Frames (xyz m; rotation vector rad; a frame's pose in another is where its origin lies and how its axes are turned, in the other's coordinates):
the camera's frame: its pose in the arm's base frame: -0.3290 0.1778 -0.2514 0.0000 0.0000 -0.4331
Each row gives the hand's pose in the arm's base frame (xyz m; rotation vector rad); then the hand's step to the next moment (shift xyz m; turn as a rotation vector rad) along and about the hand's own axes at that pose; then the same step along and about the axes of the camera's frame.
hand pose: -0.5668 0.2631 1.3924 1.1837 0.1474 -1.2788
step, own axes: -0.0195 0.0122 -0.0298 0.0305 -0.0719 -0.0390
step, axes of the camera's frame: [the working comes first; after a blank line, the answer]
step, axes of the arm's base frame: 0.0174 0.0327 0.0067 -0.0260 0.0210 -0.0806

0.0021 0.0370 0.0067 -0.0325 0.0082 -0.0806
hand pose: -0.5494 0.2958 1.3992 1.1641 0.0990 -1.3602
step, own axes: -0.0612 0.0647 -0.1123 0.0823 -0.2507 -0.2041
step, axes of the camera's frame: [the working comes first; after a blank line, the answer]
step, axes of the arm's base frame: 0.0942 0.1054 0.0236 -0.0606 0.1367 -0.2982

0.0412 0.1352 0.0236 -0.1124 0.0987 -0.2982
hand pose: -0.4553 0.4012 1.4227 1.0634 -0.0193 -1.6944
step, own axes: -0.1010 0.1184 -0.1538 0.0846 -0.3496 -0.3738
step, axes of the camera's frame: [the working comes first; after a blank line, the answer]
step, axes of the arm's base frame: 0.1914 0.1017 0.0299 -0.0263 0.2562 -0.4503

0.1310 0.1727 0.0299 -0.1314 0.2215 -0.4503
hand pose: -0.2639 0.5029 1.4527 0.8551 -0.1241 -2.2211
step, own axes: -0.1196 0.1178 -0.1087 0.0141 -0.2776 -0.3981
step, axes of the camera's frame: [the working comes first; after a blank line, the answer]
step, axes of the arm's base frame: 0.1986 0.0133 0.0196 0.0679 0.2556 -0.4072

0.1747 0.0954 0.0196 -0.0456 0.2605 -0.4072
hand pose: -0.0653 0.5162 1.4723 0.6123 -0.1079 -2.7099
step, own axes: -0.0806 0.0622 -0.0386 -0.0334 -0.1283 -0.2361
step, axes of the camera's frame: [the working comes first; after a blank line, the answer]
step, axes of the arm's base frame: 0.1048 -0.0287 0.0069 0.0874 0.1328 -0.2192

0.1072 0.0179 0.0069 0.0236 0.1572 -0.2192
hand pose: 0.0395 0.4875 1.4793 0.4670 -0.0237 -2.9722
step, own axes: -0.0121 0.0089 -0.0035 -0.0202 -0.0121 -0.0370
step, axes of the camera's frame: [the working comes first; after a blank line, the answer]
step, axes of the arm's base frame: 0.0136 -0.0072 0.0007 0.0288 0.0149 -0.0295

0.0154 -0.0008 0.0007 0.0199 0.0256 -0.0295
